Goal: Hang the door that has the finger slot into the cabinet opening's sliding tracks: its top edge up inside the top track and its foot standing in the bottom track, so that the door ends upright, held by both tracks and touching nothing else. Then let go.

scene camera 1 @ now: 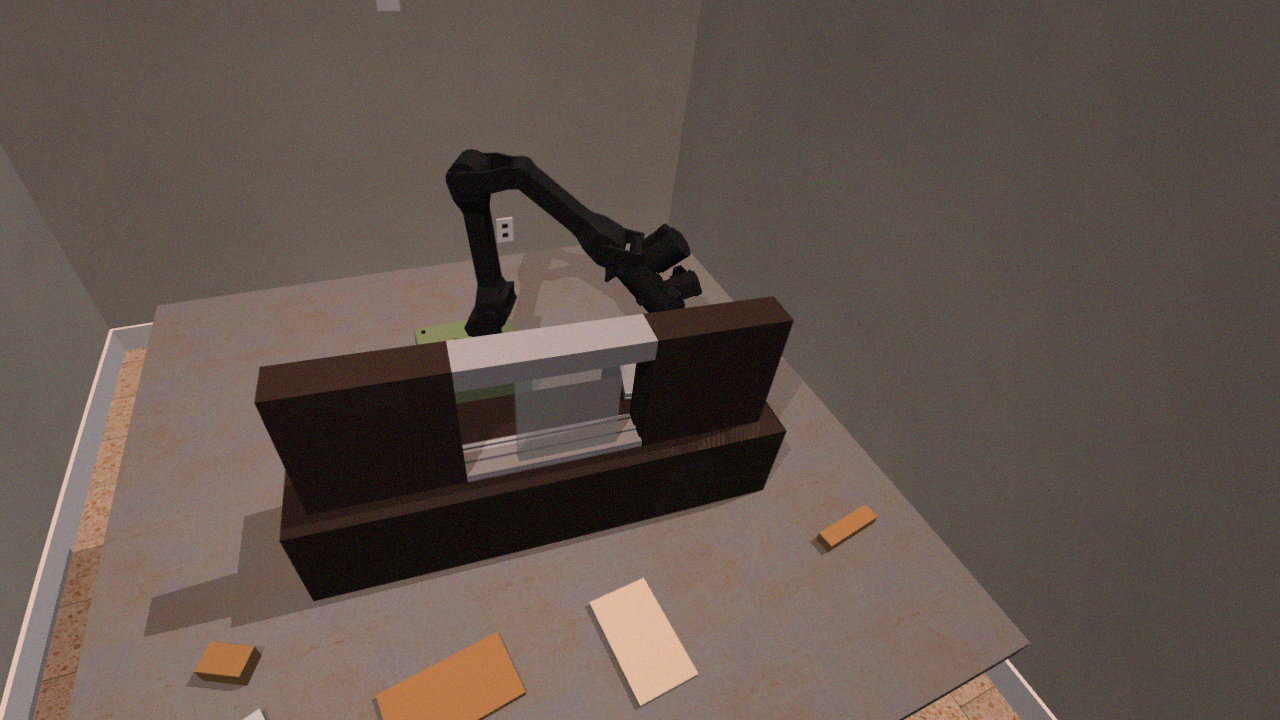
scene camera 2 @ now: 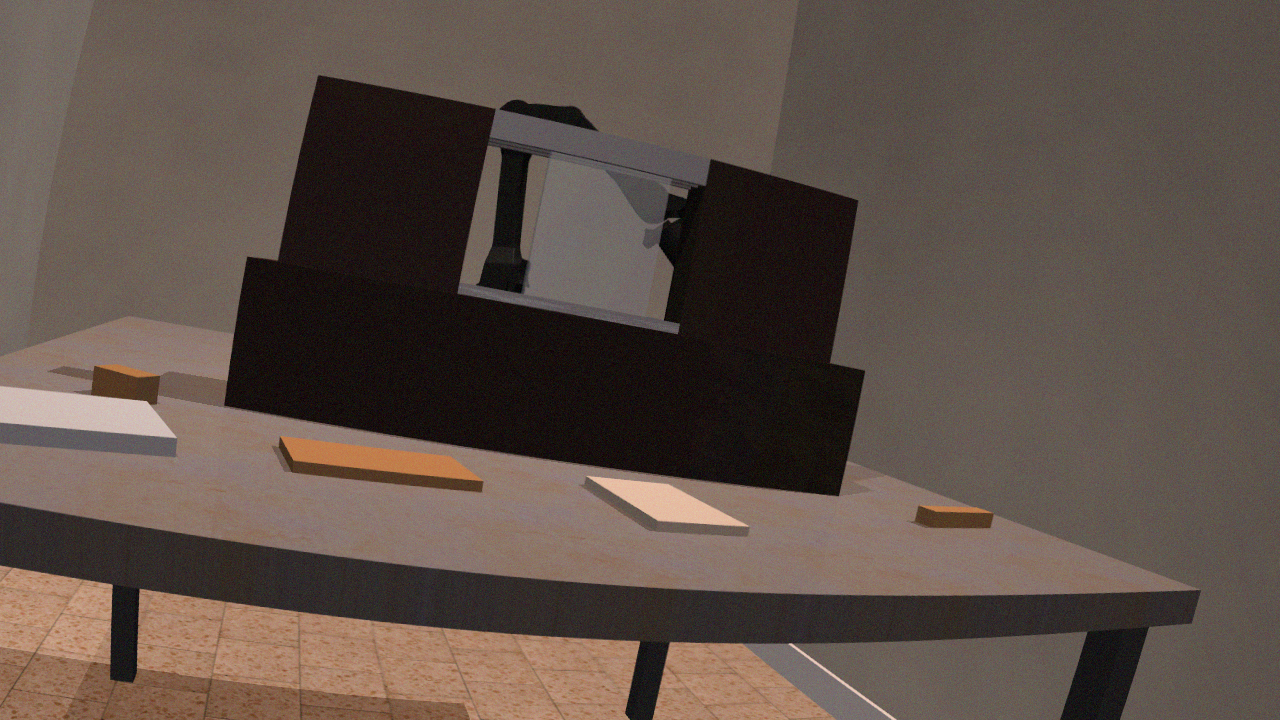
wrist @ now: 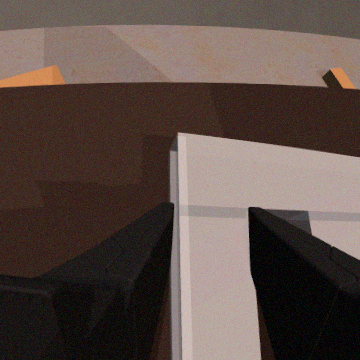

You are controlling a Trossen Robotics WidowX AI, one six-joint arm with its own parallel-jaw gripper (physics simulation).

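Frame: origin at the arm's base, x ahead, y left, z up, level; millimetres.
Where they show: gripper, between the fingertips: (wrist: pixel 209 216).
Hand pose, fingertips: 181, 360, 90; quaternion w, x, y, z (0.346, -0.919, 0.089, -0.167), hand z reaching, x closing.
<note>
Each offset is from my fingertips to the top centre of the thing, as dx, dy, dz. "pt": to the spot under its first point.
The white door with the finger slot {pt +4, +12, +8} (wrist: pixel 217 175) shows from above in the wrist view. My gripper (wrist: pixel 209 216) is shut on the strip between the door's side edge and its slot: one finger lies against the outer edge, the other reaches down into the slot. The fingertips are hidden behind the cabinet in the scene views. The dark brown cabinet {pt +231, -360, -117} (scene camera 1: pixel 537 528) (scene camera 2: pixel 537 394) has a light top track {+170, -319, +209} (scene camera 1: pixel 554 347) (scene camera 2: pixel 599 143) and a bottom track {+170, -319, +6} (scene camera 1: pixel 554 456) (scene camera 2: pixel 568 308). A translucent pane {+182, -301, +182} (scene camera 1: pixel 568 411) (scene camera 2: pixel 590 241) stands upright in the opening. The lower end of the held door is out of view.
The arm (scene camera 1: pixel 554 201) reaches down behind the cabinet's right part. A green plate (scene camera 1: pixel 438 334) is at its base. An orange slab {+417, -523, -160} (scene camera 1: pixel 452 680) (scene camera 2: pixel 380 461), a cream slab {+425, -253, -161} (scene camera 1: pixel 642 640) (scene camera 2: pixel 666 505), an orange bar {+362, +160, -151} (scene camera 1: pixel 846 526) (scene camera 2: pixel 954 516) and an orange block {+293, -796, -141} (scene camera 1: pixel 226 660) (scene camera 2: pixel 125 383) lie in front.
</note>
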